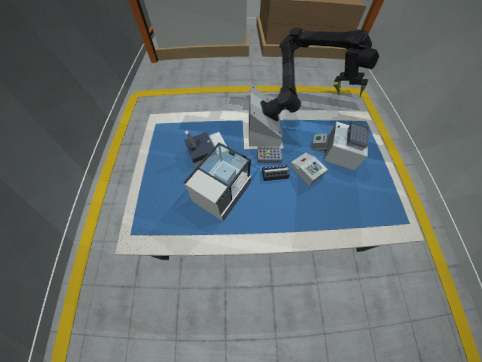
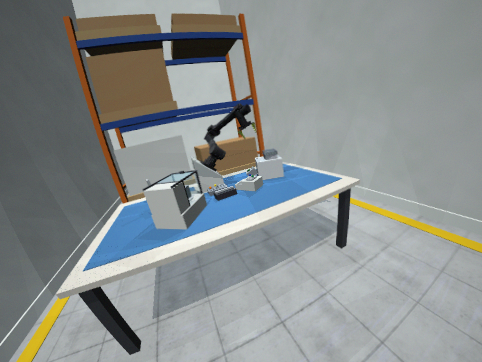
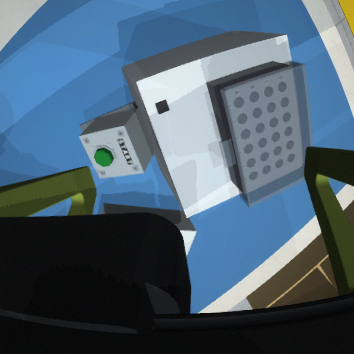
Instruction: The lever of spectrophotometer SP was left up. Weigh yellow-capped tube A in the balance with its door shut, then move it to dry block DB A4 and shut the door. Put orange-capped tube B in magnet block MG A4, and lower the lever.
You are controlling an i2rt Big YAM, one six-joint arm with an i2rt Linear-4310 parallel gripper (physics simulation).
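Note:
My gripper (image 1: 350,92) (image 2: 249,133) (image 3: 197,169) is open and empty, high above the right back of the table. A yellow cap (image 1: 268,152) and an orange cap (image 1: 261,155) show in the small grey rack (image 1: 269,160) in front of the arm's base. The balance (image 1: 206,187) (image 2: 165,207) has a white housing and glass chamber; its door position is unclear. Behind it stands a dark instrument, probably the spectrophotometer (image 1: 196,148), with an upright post. A black block (image 1: 275,173) (image 2: 226,194), perhaps the magnet block, lies before the rack. A white unit (image 1: 305,171) (image 2: 251,185) holds blue and green caps.
At the right stands a large white box (image 1: 346,154) (image 2: 270,169) (image 3: 175,140), bearing a grey holed block (image 1: 358,135) (image 3: 265,130) under a clear cover. A START box (image 1: 320,142) (image 3: 112,150) with a green button stands beside it. The arm's angled base plate (image 1: 260,127) rises at the back.

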